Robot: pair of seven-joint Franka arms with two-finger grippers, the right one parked.
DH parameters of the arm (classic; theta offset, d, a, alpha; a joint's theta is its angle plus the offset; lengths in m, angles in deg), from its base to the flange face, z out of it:
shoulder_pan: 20.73 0.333 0 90
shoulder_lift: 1.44 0 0 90
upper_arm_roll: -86.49 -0.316 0.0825 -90
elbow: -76.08 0 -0.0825 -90
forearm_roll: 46.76 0.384 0 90
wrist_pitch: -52.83 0 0.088 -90
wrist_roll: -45.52 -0.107 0 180
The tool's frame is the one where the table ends.
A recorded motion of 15 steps. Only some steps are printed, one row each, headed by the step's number.
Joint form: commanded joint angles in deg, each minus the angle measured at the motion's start. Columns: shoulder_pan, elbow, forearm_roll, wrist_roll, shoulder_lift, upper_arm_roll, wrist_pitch.
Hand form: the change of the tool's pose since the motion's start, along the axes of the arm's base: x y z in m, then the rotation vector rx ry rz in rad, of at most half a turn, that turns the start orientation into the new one. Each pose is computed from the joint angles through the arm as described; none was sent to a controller.
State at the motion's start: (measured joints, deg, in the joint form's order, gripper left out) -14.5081 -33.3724 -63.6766 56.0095 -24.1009 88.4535 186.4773
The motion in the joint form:
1: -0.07 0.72 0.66 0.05 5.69 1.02 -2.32
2: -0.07 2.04 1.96 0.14 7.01 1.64 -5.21
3: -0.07 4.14 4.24 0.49 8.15 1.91 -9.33
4: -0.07 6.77 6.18 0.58 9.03 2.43 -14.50
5: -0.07 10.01 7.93 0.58 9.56 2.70 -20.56
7: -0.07 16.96 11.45 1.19 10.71 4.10 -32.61
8: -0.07 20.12 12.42 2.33 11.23 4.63 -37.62
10: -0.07 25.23 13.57 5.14 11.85 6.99 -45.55
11: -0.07 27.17 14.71 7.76 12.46 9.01 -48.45
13: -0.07 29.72 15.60 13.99 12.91 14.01 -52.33
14: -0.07 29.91 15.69 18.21 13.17 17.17 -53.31
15: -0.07 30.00 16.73 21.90 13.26 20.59 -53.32
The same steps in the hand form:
1: 0.0010 -0.0126 0.0646 0.0046 -0.0731 -0.0337
2: 0.0014 -0.0203 0.0850 0.0123 -0.0702 -0.0673
3: 0.0016 -0.0240 0.1077 0.0343 -0.0547 -0.1028
4: 0.0009 -0.0302 0.1306 0.0508 -0.0270 -0.1438
5: -0.0005 -0.0333 0.1536 0.0663 0.0119 -0.1795
7: -0.0079 -0.0454 0.2057 0.1058 0.0821 -0.2409
8: -0.0131 -0.0497 0.2304 0.1182 0.1084 -0.2428
10: -0.0246 -0.0706 0.2686 0.1315 0.1510 -0.2495
11: -0.0323 -0.0875 0.2872 0.1512 0.1613 -0.2421
13: -0.0463 -0.1315 0.3090 0.1664 0.1822 -0.2236
14: -0.0552 -0.1600 0.3134 0.1701 0.1952 -0.2067
15: -0.0631 -0.1887 0.3166 0.1876 0.1912 -0.1992

